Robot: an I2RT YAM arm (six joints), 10 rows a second.
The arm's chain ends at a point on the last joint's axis. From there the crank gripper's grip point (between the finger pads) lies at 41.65 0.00 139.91 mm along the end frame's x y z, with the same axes.
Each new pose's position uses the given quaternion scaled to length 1; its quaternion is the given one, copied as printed.
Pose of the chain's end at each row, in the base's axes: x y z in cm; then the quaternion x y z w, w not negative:
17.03 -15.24 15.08 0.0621 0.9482 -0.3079 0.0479
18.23 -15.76 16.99 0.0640 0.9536 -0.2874 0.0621
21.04 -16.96 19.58 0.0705 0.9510 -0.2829 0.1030
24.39 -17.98 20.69 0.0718 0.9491 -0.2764 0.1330
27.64 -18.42 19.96 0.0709 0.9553 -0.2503 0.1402
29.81 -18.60 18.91 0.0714 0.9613 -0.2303 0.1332
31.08 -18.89 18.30 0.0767 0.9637 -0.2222 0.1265
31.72 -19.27 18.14 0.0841 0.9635 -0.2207 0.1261
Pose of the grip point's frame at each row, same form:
13.65 -23.12 3.27 0.0621 0.9482 -0.3079 0.0479
15.27 -23.18 4.77 0.0640 0.9536 -0.2874 0.0621
19.19 -24.38 7.14 0.0705 0.9510 -0.2829 0.1030
23.39 -25.33 8.11 0.0718 0.9491 -0.2764 0.1330
26.93 -25.12 7.01 0.0709 0.9553 -0.2503 0.1402
28.96 -24.74 5.70 0.0714 0.9613 -0.2303 0.1332
30.03 -24.77 4.98 0.0767 0.9637 -0.2222 0.1265
30.63 -25.07 4.79 0.0841 0.9635 -0.2207 0.1261

